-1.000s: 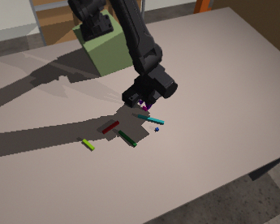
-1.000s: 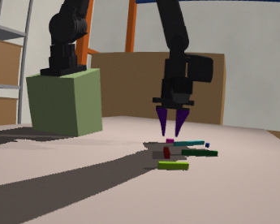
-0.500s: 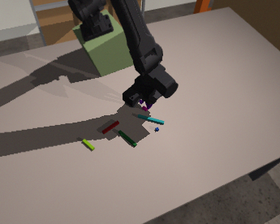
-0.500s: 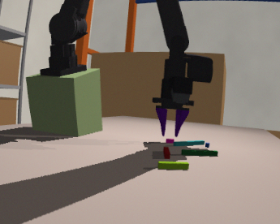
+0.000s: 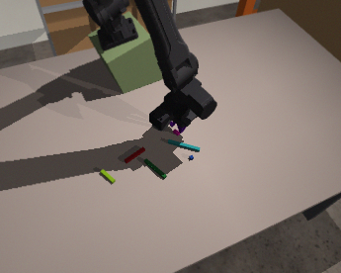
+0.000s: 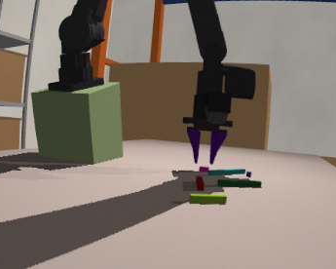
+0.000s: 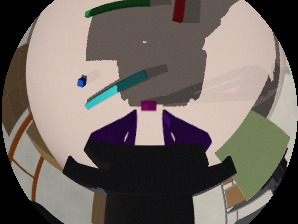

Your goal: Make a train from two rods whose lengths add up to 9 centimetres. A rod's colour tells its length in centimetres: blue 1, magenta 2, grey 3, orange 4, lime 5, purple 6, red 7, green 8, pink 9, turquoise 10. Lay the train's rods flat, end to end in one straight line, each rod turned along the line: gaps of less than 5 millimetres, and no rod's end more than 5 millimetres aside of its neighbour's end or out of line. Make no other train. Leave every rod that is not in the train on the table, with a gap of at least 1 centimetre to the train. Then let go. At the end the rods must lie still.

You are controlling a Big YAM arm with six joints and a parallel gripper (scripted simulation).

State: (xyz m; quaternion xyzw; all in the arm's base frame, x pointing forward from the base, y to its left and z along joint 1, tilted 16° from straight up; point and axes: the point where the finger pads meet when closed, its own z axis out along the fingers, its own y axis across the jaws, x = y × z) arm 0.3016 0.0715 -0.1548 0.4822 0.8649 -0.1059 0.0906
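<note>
The magenta rod lies 2 cm below my hand. The rest, counted from my hand: turquoise rod 6 cm ahead, 2 cm below; blue rod 10 cm ahead, 2 cm below, 1 cm to the left; green rod 11 cm ahead, 10 cm to the right, 2 cm below.
</note>
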